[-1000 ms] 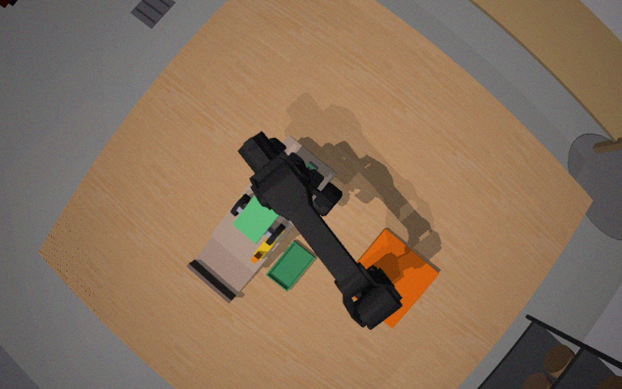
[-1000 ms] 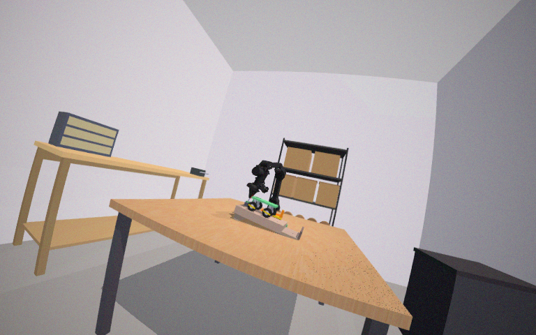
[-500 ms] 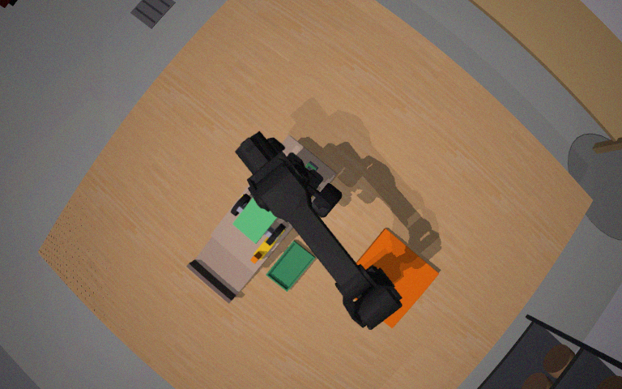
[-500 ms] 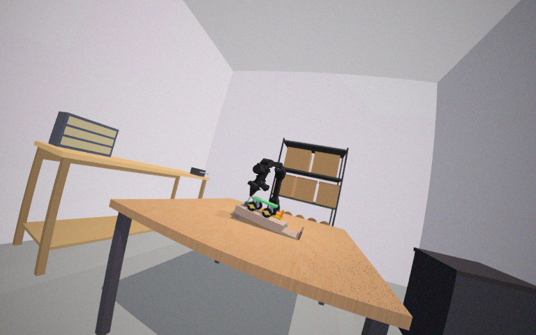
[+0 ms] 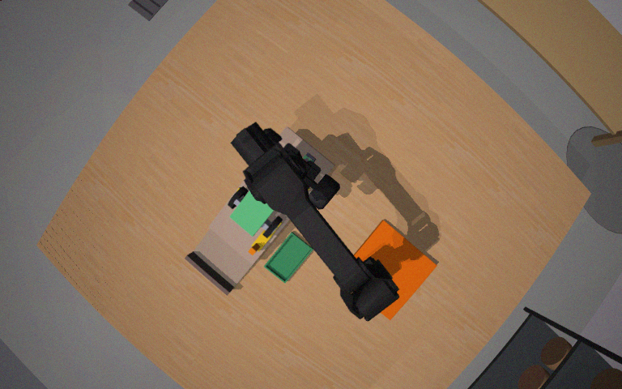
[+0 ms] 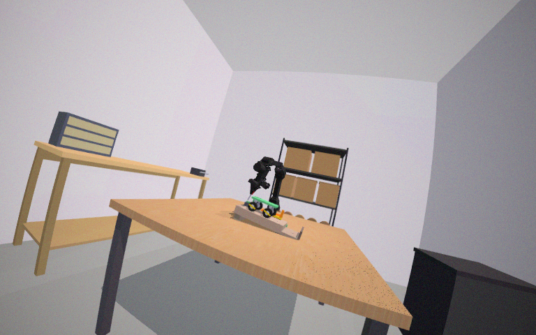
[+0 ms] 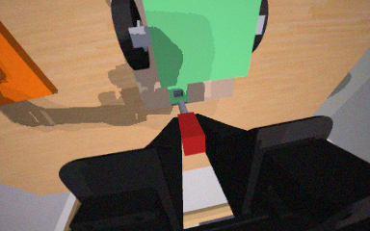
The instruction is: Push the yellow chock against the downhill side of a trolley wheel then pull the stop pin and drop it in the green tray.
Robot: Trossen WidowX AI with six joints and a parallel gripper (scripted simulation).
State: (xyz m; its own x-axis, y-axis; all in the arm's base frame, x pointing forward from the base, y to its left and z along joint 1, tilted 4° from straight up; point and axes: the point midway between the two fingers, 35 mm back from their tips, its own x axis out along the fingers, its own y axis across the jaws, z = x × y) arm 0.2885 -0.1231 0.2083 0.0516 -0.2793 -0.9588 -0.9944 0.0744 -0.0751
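My gripper tip is now 10 cm past the green tray, 22 cm to the right of it and 18 cm above it. Also, from my gripper tip: beige ramp (3 cm ahead, 11 cm to the left, 13 cm below); red-headed stop pin (right at my gripper tip); green-topped trolley (3 cm ahead, 11 cm to the left, 6 cm below).
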